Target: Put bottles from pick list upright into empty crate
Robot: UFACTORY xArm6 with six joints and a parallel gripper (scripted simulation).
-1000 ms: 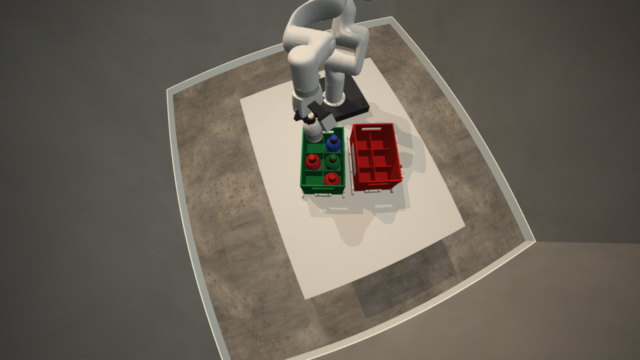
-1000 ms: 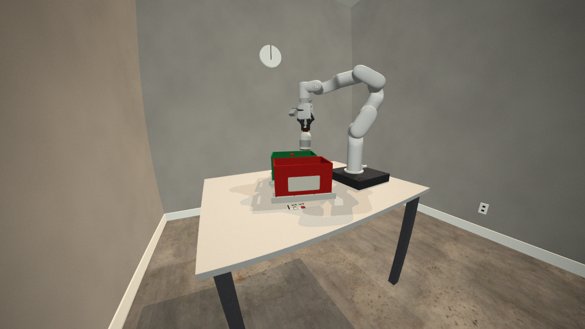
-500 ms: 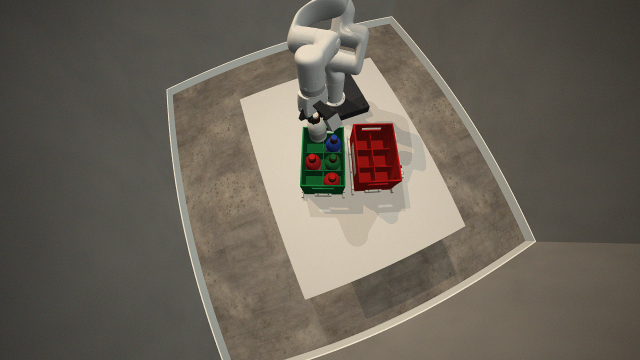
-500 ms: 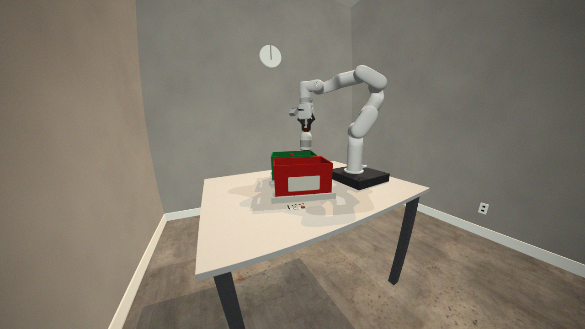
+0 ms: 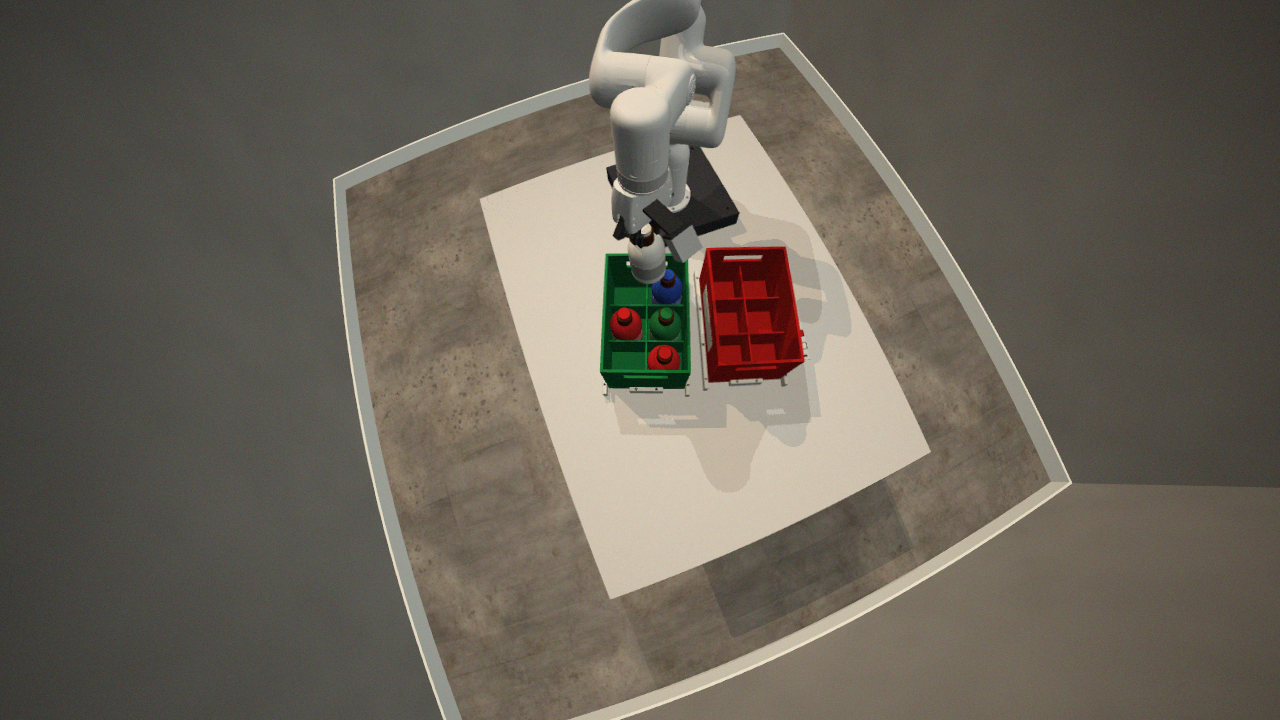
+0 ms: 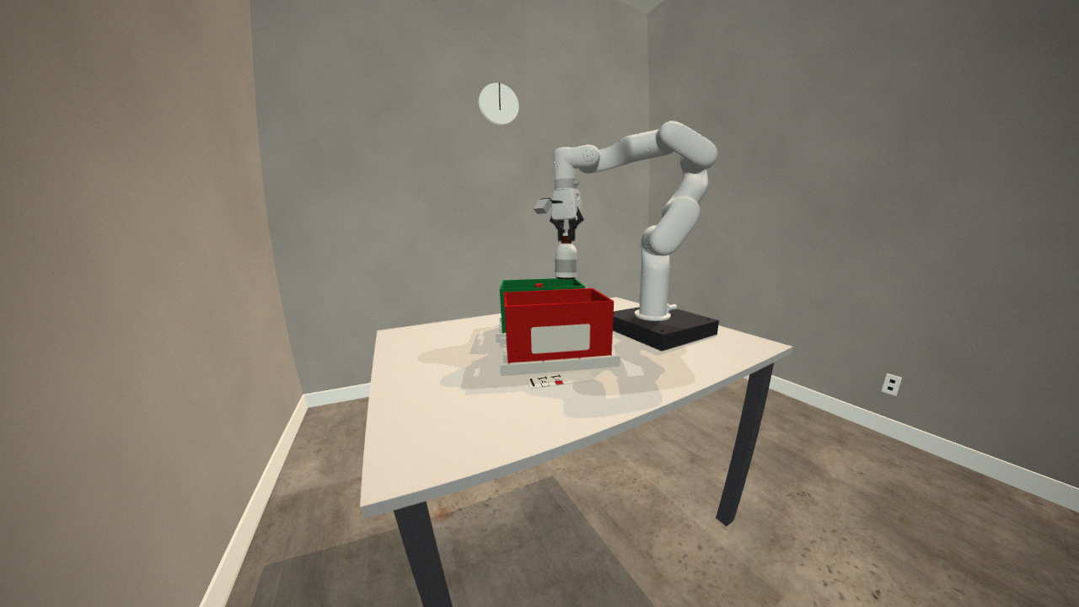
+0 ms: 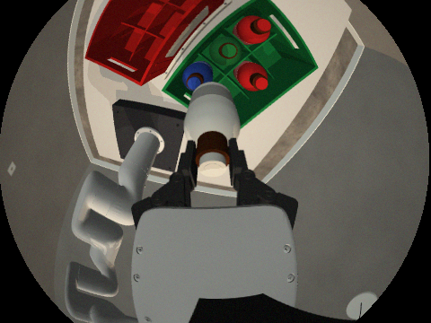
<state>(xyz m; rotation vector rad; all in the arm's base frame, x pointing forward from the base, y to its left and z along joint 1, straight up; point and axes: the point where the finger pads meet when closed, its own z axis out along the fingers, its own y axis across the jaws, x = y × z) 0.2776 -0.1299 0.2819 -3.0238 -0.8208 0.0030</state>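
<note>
My gripper is now 70 mm above the white bottle. The rest, counted from my hand: green bottle: 250 mm below, 100 mm ahead, 20 mm to the left; blue bottle: 250 mm below, 50 mm to the left, 10 mm ahead; green crate: 250 mm below, 90 mm ahead, 20 mm to the right.
</note>
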